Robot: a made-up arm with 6 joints.
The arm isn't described. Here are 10 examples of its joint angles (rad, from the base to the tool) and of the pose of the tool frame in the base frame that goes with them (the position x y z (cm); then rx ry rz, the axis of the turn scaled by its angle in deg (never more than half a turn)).
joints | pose
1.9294 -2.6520 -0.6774 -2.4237 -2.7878 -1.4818 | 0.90 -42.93 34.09 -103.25 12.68 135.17
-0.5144 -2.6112 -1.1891 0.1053 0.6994 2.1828 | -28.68 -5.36 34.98 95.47 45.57 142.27
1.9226 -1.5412 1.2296 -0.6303 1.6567 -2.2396 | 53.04 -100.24 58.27 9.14 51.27 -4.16
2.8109 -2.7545 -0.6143 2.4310 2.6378 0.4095 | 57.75 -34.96 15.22 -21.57 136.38 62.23
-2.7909 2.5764 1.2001 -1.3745 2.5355 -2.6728 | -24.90 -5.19 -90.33 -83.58 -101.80 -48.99
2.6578 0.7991 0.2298 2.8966 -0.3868 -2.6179 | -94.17 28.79 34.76 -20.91 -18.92 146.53
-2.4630 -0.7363 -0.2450 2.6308 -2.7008 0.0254 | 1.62 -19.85 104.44 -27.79 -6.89 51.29
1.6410 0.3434 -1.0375 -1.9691 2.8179 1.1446 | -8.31 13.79 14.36 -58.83 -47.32 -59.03
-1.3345 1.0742 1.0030 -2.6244 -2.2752 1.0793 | 42.36 -105.80 37.77 13.06 -48.31 60.13
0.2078 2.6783 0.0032 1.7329 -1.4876 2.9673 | -21.20 -1.36 -73.28 -37.78 43.96 -67.06
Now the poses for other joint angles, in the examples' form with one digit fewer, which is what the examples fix.
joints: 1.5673 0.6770 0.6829 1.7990 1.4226 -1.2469
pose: -3.9 98.7 88.0 -21.6 -29.7 169.6
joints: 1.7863 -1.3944 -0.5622 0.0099 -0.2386 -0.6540
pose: 21.8 -11.4 80.0 56.4 8.6 106.0
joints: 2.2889 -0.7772 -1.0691 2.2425 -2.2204 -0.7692
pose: -23.8 9.4 61.6 -32.3 -40.8 -7.0
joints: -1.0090 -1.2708 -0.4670 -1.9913 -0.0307 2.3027
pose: 6.4 4.4 73.7 -39.8 -34.0 -59.7
